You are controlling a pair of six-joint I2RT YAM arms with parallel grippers.
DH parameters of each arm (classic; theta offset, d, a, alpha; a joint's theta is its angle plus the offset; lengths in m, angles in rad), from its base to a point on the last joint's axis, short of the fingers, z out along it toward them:
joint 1: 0 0.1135 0.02 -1.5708
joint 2: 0 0 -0.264 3.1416
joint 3: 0.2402 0 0.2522 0
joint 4: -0.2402 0 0.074 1.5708
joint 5: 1.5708 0 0 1.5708
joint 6: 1.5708 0.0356 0 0
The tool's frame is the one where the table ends.
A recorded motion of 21 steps. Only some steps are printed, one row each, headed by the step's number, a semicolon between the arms.
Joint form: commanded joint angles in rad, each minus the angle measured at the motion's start. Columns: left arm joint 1, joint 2, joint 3, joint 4, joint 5, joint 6; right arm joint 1, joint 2, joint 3, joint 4, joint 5, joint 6.
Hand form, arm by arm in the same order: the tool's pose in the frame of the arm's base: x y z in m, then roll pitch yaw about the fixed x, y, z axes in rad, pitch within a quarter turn. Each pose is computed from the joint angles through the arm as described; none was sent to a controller.
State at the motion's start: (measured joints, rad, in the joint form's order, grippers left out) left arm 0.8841 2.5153 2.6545 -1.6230 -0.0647 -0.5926; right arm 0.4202 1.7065 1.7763 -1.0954 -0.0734 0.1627
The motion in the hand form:
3: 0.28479 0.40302 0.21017 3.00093 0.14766 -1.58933; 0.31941 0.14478 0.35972 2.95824 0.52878 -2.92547
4: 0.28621 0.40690 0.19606 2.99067 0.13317 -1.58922; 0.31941 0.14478 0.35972 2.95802 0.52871 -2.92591
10: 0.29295 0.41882 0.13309 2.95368 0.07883 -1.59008; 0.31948 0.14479 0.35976 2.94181 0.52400 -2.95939
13: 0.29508 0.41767 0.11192 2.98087 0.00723 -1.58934; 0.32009 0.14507 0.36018 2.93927 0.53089 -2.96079
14: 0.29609 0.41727 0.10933 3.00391 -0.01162 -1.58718; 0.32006 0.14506 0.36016 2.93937 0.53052 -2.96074
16: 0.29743 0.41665 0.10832 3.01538 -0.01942 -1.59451; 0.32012 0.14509 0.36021 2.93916 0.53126 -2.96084
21: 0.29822 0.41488 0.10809 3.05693 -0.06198 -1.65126; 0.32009 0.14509 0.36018 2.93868 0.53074 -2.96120
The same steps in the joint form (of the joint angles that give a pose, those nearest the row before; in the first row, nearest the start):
3: 0.0572 0.0909 -0.0041 0.0476 -0.1350 -0.0248; -0.0027 -0.0091 -0.0065 0.0038 -0.0061 0.0114
4: 0.0595 0.1205 -0.0043 0.0599 -0.1350 -0.0240; -0.0027 -0.0091 -0.0065 0.0038 -0.0061 0.0118
10: 0.0626 0.2503 -0.0041 0.1239 -0.1343 -0.0240; -0.0027 -0.0092 -0.0065 0.0046 -0.0053 0.0412
13: 0.0622 0.2926 -0.0043 0.1236 -0.0713 -0.0198; -0.0027 -0.0092 -0.0065 0.0118 -0.0057 0.0416
14: 0.0622 0.2975 -0.0042 0.1263 -0.0416 -0.0194; -0.0027 -0.0092 -0.0065 0.0114 -0.0057 0.0416
16: 0.0603 0.2994 -0.0043 0.1290 -0.0282 -0.0130; -0.0027 -0.0092 -0.0065 0.0122 -0.0057 0.0416
21: 0.0607 0.2998 -0.0044 0.1202 0.0244 0.0477; -0.0027 -0.0091 -0.0065 0.0118 -0.0061 0.0420

